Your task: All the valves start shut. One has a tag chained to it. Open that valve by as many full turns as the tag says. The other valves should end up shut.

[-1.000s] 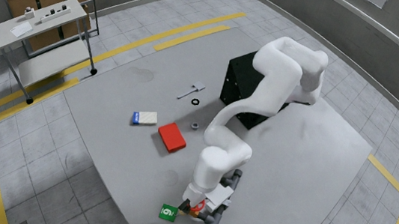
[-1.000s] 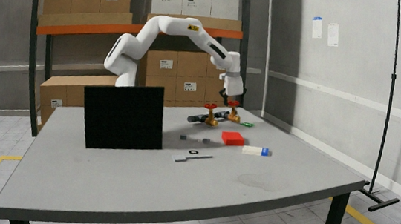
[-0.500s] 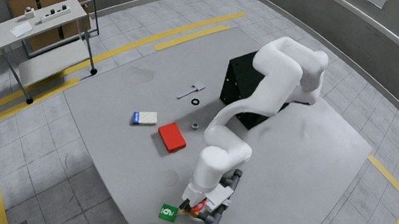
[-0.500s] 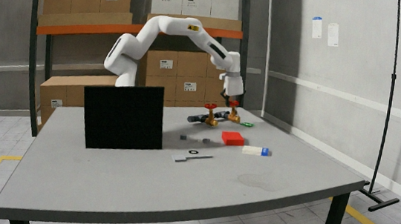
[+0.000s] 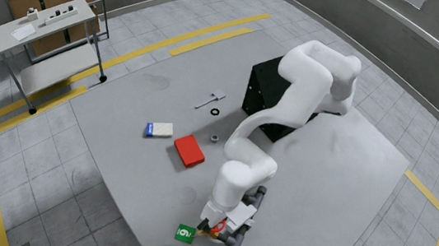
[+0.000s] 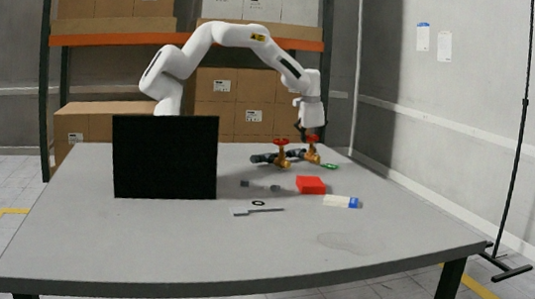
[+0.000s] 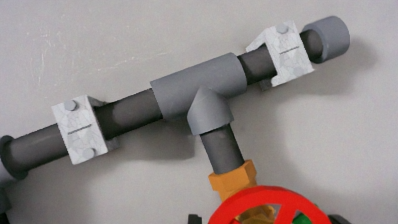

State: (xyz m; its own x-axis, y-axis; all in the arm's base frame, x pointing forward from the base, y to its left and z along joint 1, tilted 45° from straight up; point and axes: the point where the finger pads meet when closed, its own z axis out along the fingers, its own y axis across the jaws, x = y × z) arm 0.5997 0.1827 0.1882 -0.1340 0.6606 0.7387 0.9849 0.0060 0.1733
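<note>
My hand is 11 cm above the green tag, 7 cm short of it and 3 cm to the left of it. Round my hand: grey nut: 32 cm to the right, 23 cm behind, 11 cm below; white-and-blue box: 47 cm to the right, 11 cm below, 5 cm behind; red block: 32 cm to the right, 11 cm behind, 10 cm below.
</note>
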